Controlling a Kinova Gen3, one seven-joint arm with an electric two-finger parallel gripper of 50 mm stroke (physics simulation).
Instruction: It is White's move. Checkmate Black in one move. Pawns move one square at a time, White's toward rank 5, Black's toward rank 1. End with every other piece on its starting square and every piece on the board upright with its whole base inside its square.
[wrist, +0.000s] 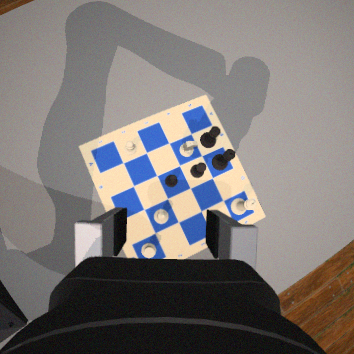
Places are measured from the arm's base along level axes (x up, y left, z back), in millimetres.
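Where they show: gripper, fingertip midpoint: (165, 225).
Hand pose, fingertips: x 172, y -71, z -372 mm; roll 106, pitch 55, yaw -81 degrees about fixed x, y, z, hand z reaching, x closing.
Observation:
Things, the pixels of their top centre, and the offset from my fingertips. Level surfaces: height alone.
- blue-and-cream board, top centre: (173, 181) dx -235, dy +33, dz -60 mm
- white piece with a notched top, top centre: (190, 142) dx -196, dy +64, dz -105 mm
- small white piece, top centre: (129, 142) dx -204, dy +111, dz -32 mm
- grey table top, surface height: dx -241 mm
The blue-and-cream board (141, 170) lies turned in the wrist view. Four dark pieces stand on it: two taller ones (208, 140) (219, 162) near the right edge, a shorter one (197, 171) beside them and a small one (171, 180) on a central blue square. A white piece with a notched top (187, 149) stands left of the upper tall dark piece. A small white piece (130, 146) is at upper left, a taller white one (239, 206) at the right corner, and two white ones (161, 216) (148, 250) at the lower left. My gripper (165, 225) is open and empty above the board's lower part.
The board lies on a grey table top (310, 150). A wooden floor (325, 285) shows beyond its edge at lower right and in the top left corner. The arm's shadow falls across the table at the left and top. A dark object (9, 310) stands at the lower left edge.

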